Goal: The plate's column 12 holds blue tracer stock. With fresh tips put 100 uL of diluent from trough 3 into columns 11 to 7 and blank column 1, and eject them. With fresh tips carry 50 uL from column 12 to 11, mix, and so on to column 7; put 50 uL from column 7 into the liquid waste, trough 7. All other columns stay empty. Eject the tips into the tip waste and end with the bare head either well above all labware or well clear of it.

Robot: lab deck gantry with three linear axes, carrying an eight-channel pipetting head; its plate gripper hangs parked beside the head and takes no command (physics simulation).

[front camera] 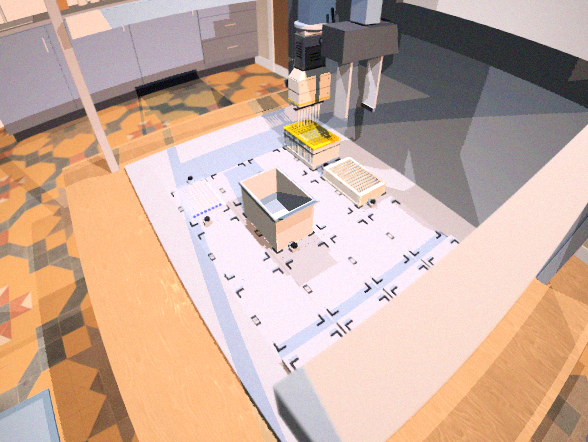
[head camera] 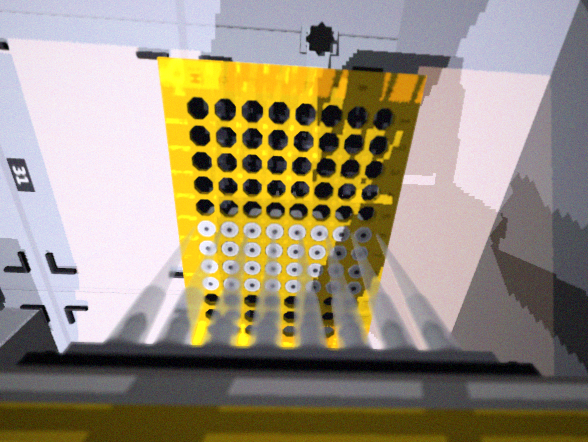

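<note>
The pipetting head stands over the far part of the yellow tip rack. Translucent tips hang from its channels; whether their ends clear the rack is unclear. In the head view, white tips fill a middle band of the rack, with empty holes on both sides. The plate lies at the left with a blue column along its near edge. The pale trough block stands right of centre; liquid levels are not readable. My plate gripper hangs beside the head, fingers apart and empty.
A deep open-topped bin stands between the plate and the trough block, its walls rising well above the plate. Black corner clips and small round knobs are on the deck. A pale beam crosses the near right.
</note>
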